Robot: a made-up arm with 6 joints. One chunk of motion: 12 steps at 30 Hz.
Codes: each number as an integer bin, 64 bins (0 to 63) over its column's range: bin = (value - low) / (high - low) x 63, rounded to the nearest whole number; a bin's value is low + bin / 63 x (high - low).
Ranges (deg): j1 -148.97..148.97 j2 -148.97..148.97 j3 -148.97..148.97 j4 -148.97..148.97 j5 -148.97..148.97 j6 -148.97..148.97
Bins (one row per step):
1: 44 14 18 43 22 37
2: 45 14 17 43 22 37
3: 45 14 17 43 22 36
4: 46 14 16 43 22 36
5: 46 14 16 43 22 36
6: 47 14 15 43 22 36
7: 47 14 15 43 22 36
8: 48 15 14 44 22 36
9: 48 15 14 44 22 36
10: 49 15 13 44 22 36
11: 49 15 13 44 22 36
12: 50 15 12 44 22 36
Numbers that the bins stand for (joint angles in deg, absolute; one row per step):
1: 59.12 -82.76 -63.84 54.39 -44.93 26.01
2: 63.84 -82.76 -68.57 54.39 -44.93 26.01
3: 63.84 -82.76 -68.57 54.39 -44.93 21.28
4: 68.57 -82.76 -73.30 54.39 -44.93 21.28
5: 68.57 -82.76 -73.30 54.39 -44.93 21.28
6: 73.30 -82.76 -78.03 54.39 -44.93 21.28
7: 73.30 -82.76 -78.03 54.39 -44.93 21.28
8: 78.03 -78.03 -82.76 59.12 -44.93 21.28
9: 78.03 -78.03 -82.76 59.12 -44.93 21.28
10: 82.76 -78.03 -87.49 59.12 -44.93 21.28
11: 82.76 -78.03 -87.49 59.12 -44.93 21.28
12: 87.49 -78.03 -92.22 59.12 -44.93 21.28

